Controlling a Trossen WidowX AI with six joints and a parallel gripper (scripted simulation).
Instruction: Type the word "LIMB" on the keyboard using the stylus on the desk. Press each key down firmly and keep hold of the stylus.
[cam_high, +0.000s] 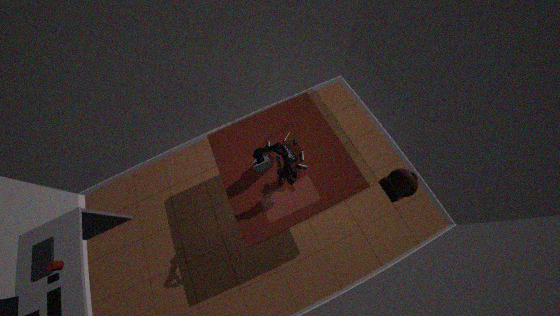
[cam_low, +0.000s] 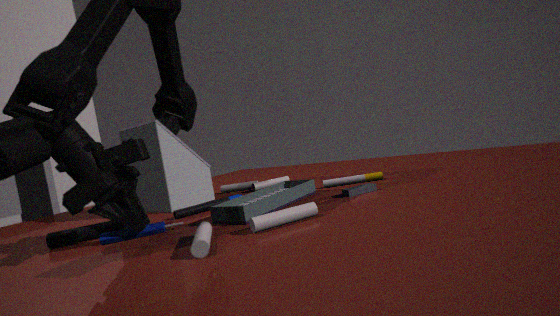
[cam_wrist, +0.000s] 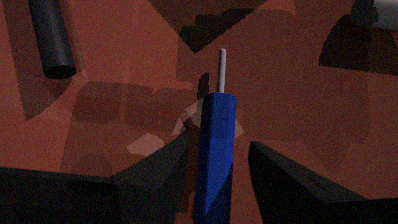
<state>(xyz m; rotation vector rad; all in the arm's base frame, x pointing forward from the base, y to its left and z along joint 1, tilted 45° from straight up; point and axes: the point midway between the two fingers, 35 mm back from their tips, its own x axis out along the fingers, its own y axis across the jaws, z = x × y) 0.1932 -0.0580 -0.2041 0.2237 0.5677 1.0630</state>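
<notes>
The L key lies 110 mm ahead of my gripper tip and 140 mm to the left of it. The rest, counted from my gripper tip: blue stylus: 10 mm ahead, 10 mm to the left, 10 mm below; then M key: 110 mm ahead, 120 mm to the left; then black cylinder: 110 mm behind, 30 mm to the right.
</notes>
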